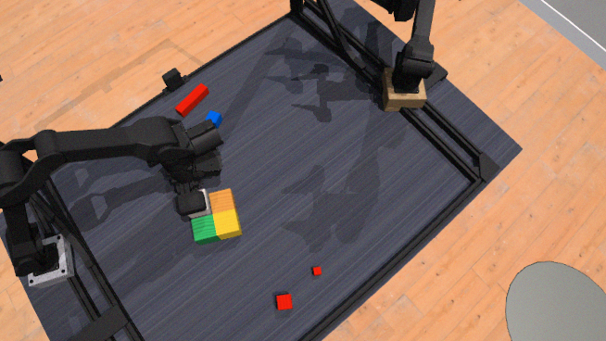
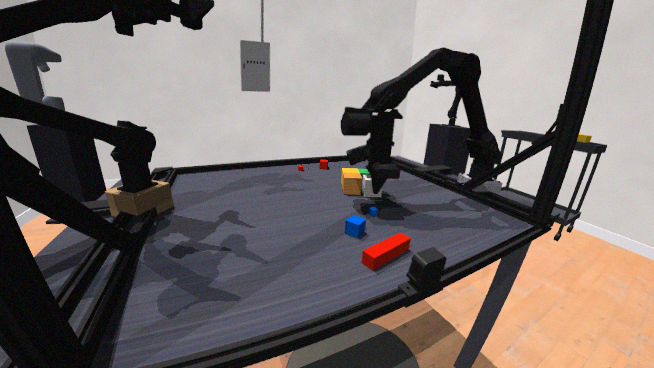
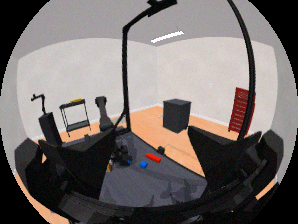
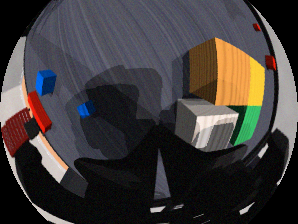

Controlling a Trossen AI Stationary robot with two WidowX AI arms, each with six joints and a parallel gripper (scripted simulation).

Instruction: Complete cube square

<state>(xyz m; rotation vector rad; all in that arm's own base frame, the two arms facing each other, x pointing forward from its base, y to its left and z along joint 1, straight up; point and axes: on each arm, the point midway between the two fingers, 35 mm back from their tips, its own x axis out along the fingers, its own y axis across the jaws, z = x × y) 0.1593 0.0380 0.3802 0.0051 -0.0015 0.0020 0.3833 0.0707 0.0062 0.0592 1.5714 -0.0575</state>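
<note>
My right hand is 5 cm short of the white cube, 1 cm to the left of it and 3 cm above it. Round my right hand: green cube (11 cm ahead, 2 cm to the right, 3 cm below); then orange cube (8 cm ahead, 4 cm to the left, 3 cm below); then yellow cube (13 cm ahead, 3 cm to the left, 3 cm below).
</note>
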